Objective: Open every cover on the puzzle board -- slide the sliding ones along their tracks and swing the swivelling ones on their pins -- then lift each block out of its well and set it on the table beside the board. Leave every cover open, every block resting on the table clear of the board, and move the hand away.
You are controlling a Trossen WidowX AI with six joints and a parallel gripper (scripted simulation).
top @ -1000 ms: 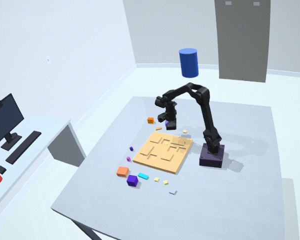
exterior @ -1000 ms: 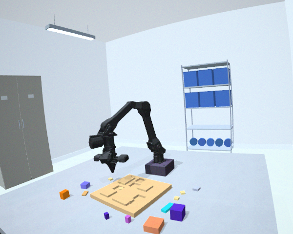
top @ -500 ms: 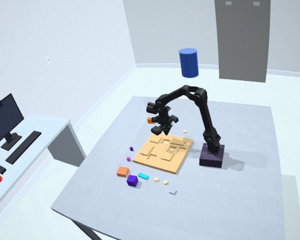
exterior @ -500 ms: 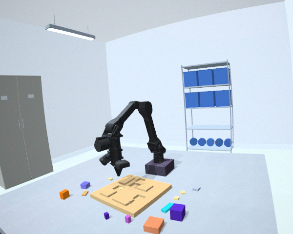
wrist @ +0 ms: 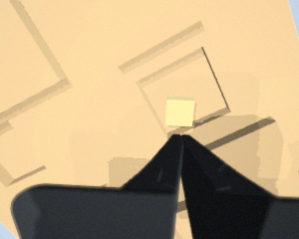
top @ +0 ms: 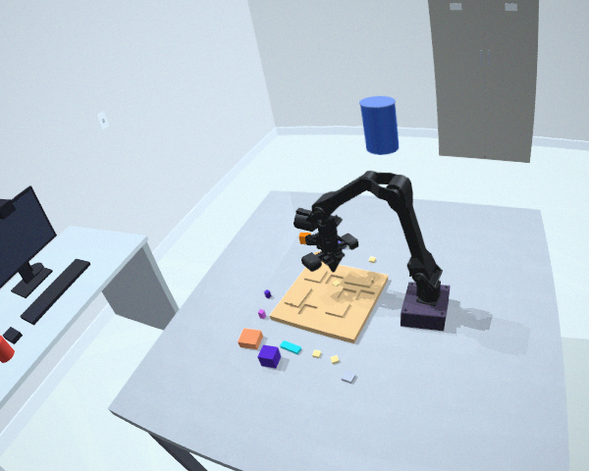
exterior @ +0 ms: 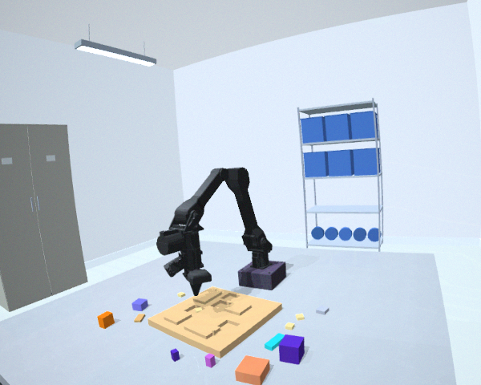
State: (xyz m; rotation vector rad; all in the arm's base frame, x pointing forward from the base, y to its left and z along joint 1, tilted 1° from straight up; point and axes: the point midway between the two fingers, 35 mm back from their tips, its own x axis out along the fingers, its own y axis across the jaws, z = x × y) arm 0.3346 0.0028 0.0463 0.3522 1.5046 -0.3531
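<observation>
Right now the puzzle board is 5 cm to the left of my gripper tip, 5 cm below it and 1 cm behind it. From my gripper tip the other things lie so: purple block: 19 cm ahead, 13 cm to the left, 6 cm below; lilac block: 20 cm to the right, 9 cm ahead, 6 cm below; magenta block: 22 cm to the left, 15 cm ahead, 6 cm below.
</observation>
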